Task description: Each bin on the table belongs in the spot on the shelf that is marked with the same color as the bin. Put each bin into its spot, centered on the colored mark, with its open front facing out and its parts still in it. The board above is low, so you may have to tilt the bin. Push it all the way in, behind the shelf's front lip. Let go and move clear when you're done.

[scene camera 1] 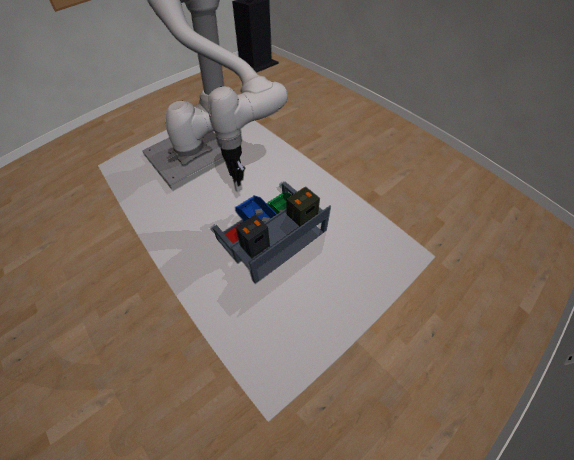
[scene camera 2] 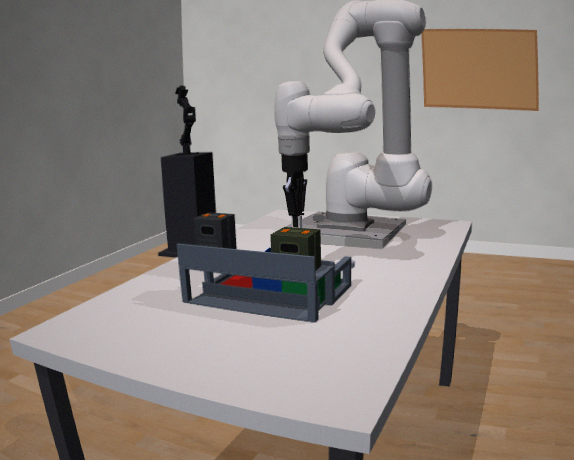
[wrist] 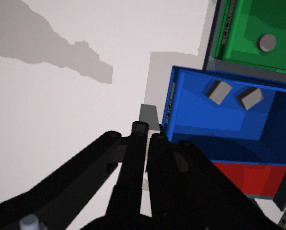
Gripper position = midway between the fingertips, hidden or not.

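Note:
You'd find my gripper (scene camera 2: 297, 237) in view, and the wrist view has the gripper (wrist: 146, 116) too.

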